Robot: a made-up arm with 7 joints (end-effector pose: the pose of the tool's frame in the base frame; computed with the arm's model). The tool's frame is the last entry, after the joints. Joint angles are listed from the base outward.
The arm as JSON. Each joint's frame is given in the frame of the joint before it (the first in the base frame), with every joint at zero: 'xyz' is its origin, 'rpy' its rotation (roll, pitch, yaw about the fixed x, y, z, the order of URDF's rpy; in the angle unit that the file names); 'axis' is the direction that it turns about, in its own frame. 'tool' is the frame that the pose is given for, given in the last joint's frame.
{
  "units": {
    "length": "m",
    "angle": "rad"
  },
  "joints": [
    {
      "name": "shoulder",
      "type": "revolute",
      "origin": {
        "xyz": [
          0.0,
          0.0,
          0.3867
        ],
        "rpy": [
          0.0,
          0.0,
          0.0
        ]
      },
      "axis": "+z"
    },
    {
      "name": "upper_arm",
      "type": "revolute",
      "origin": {
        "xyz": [
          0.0,
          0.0,
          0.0
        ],
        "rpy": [
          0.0,
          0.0,
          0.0
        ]
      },
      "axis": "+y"
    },
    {
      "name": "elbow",
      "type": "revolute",
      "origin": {
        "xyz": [
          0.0,
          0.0,
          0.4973
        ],
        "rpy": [
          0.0,
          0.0,
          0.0
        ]
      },
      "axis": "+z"
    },
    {
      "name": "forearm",
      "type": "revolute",
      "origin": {
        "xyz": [
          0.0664,
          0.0,
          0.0
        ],
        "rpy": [
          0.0,
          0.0,
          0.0
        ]
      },
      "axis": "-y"
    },
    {
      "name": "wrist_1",
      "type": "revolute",
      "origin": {
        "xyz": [
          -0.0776,
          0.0,
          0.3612
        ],
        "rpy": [
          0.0,
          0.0,
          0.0
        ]
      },
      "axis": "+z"
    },
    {
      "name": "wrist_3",
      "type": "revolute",
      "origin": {
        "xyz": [
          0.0,
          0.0,
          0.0
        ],
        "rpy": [
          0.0,
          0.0,
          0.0
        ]
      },
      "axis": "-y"
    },
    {
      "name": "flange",
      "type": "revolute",
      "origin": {
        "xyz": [
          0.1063,
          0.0,
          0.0
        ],
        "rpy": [
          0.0,
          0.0,
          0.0
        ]
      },
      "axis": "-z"
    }
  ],
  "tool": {
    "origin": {
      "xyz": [
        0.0,
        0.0,
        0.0
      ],
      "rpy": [
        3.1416,
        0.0,
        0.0
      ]
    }
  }
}
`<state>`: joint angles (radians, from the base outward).
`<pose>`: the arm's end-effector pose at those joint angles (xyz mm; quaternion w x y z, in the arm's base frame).
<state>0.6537 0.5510 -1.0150 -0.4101 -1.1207 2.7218 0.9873</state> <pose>505.8 319.5 1095.8 0.3472 0.4056 -0.0004 0.8455</pose>
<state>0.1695 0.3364 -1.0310 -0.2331 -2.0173 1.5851 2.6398</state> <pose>378.5 -21.1 1285.0 0.1950 -0.4620 -0.2644 0.8238</pose>
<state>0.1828 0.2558 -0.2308 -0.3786 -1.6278 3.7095 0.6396</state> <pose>312.1 120.4 1134.4 0.3756 0.1461 0.4033 0.8216</pose>
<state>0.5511 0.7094 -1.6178 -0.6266 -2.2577 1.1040 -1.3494</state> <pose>612.8 89.7 1124.0 0.5619 0.2219 -0.4995 -0.6210</pose>
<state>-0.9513 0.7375 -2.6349 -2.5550 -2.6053 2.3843 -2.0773</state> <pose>-208.1 -31.8 664.7 0.8250 -0.4579 -0.2706 0.1908</pose>
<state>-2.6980 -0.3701 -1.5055 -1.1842 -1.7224 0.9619 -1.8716</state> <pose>75.8 536.4 1071.8 0.5426 0.0232 0.8364 -0.0738</pose>
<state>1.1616 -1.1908 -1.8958 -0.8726 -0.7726 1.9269 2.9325</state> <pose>-21.7 -910.2 628.9 0.2341 0.4712 0.8504 0.0003</pose>
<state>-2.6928 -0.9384 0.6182 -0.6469 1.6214 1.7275 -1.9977</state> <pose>602.2 120.9 1123.7 0.5682 0.5945 0.5600 0.1004</pose>
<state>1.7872 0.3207 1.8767 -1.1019 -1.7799 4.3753 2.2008</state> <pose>-261.7 51.2 1065.8 0.4850 0.4161 -0.4265 0.6401</pose>
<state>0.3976 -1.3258 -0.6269 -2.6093 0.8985 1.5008 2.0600</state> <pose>30.7 -215.1 709.8 0.3631 -0.4750 0.5545 0.5789</pose>
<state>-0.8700 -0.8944 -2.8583 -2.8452 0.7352 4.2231 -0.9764</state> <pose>-270.3 260.1 361.3 0.0158 -0.1314 -0.9560 -0.2619</pose>
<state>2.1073 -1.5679 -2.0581 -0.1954 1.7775 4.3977 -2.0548</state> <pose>414.8 -645.0 338.3 0.1200 0.5757 -0.7989 0.1263</pose>
